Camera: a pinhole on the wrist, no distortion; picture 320 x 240 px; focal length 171.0 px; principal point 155.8 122.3 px. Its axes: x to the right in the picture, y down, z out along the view. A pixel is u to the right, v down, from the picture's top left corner.
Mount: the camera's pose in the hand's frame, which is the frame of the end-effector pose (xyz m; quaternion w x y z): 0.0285 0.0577 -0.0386 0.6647 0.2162 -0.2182 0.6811
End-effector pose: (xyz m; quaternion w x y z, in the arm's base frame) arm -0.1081 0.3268 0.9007 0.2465 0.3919 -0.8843 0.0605
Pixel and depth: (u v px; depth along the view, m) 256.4 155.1 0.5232
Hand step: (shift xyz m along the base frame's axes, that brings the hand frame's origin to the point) -0.1752 -0.1192 -0.5291
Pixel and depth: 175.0 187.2 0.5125
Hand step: 0.0795 -0.1500 -0.4532
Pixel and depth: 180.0 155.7 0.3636
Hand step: -0.0041 -0.1365 -0.2792
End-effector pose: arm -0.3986 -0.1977 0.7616 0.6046 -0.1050 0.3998 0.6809
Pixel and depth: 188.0 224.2 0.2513
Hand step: 0.1441 0.0362 0.1794
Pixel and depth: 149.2 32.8 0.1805
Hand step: 0.0517 0.1593 -0.0302
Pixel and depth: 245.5 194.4 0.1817
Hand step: 0.0433 0.0748 0.1501
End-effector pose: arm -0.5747 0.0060 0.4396 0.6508 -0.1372 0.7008 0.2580
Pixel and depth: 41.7 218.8 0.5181
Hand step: 0.4588 -0.3818 0.1484
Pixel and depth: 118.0 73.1 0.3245
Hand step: 0.2395 -0.0389 -0.1609
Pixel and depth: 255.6 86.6 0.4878
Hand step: 0.4239 0.3061 -0.1332
